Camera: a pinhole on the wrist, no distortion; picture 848 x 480 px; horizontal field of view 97.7 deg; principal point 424.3 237.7 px. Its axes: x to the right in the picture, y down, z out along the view. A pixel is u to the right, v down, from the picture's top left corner.
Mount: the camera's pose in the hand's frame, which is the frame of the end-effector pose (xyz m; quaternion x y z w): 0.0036 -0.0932 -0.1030 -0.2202 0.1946 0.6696 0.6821
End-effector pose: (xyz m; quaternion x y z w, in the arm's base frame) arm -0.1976 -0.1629 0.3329 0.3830 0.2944 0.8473 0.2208
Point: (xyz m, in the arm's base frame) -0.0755 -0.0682 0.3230
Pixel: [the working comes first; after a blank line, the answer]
In the camera's frame: -0.1268 0.0174 0.1858

171.4 272.4
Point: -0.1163 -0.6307 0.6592
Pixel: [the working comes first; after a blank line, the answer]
In the camera's frame: 0.4211 0.1608 0.5179

725.6 352.7
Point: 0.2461 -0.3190 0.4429
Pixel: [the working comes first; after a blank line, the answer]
In the camera's frame: -0.0864 0.2933 0.5066

361.1 452.3
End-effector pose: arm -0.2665 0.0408 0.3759 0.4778 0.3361 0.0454 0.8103
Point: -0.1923 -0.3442 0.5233
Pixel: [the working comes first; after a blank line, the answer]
In the camera's frame: -0.2549 0.1533 0.4147

196.5 374.6
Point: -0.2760 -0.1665 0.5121
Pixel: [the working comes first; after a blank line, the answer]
In the camera's frame: -0.0962 0.1497 0.2984

304.8 423.6
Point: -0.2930 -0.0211 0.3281
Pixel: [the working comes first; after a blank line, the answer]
In the camera's frame: -0.0547 0.0198 0.1069

234.6 306.5
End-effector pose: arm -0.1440 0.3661 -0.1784 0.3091 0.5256 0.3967 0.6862
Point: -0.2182 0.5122 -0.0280
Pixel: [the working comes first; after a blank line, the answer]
In the camera's frame: 0.2177 -0.0427 0.2286

777.2 168.4
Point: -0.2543 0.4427 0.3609
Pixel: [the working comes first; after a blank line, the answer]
In the camera's frame: 0.4232 0.2067 0.4587

766.1 404.7
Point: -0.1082 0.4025 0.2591
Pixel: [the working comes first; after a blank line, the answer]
In the camera's frame: 0.2455 0.1684 0.4760

615.4 368.8
